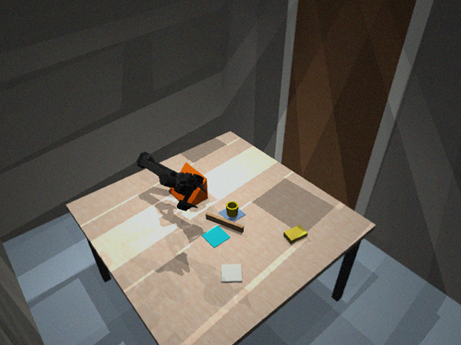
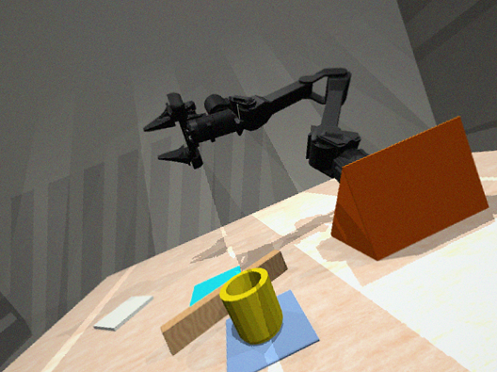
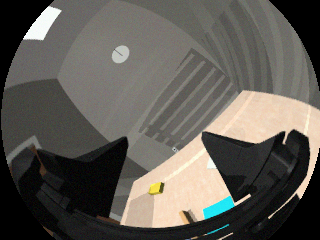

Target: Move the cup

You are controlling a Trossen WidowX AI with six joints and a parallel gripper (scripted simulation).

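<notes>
My gripper tip is now 310 mm above the yellow cup, 270 mm to the right of it and 80 mm past it. The rest, counted from my gripper tip: flat white tile: 340 mm below, 220 mm ahead, 10 mm to the right; cyan pad: 350 mm below, 90 mm to the left, 20 mm behind; low wooden bar: 340 mm below, 180 mm to the left, 50 mm behind.
</notes>
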